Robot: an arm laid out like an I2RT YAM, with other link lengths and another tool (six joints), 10 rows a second.
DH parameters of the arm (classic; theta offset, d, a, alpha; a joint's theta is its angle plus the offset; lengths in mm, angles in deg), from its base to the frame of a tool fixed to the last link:
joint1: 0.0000 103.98 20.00 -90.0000
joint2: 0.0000 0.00 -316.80 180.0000
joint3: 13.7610 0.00 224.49 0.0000
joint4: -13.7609 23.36 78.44 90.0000
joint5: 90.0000 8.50 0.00 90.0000
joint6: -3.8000 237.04 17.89 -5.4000
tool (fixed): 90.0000 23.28 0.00 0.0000
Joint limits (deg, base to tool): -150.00..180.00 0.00..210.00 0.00..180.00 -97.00..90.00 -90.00..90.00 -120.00..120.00
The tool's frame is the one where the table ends.
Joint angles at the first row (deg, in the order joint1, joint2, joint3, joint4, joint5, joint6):
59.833, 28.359, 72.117, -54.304, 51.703, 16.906
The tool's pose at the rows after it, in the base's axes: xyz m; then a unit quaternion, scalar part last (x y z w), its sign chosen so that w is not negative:
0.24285, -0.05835, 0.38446, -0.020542, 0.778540, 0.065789, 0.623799
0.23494, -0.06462, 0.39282, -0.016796, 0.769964, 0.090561, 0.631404
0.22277, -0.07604, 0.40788, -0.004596, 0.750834, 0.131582, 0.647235
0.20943, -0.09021, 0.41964, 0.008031, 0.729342, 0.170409, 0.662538
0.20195, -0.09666, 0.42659, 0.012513, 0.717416, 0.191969, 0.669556
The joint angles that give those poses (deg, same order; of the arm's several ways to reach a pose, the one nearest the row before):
59.833, 27.529, 72.904, -56.708, 52.183, 17.234
59.836, 25.758, 74.892, -57.647, 50.765, 17.235
59.833, 22.807, 77.363, -57.649, 48.992, 17.190
59.834, 19.442, 79.244, -57.518, 47.419, 17.147
59.833, 17.955, 80.553, -57.581, 46.304, 17.191

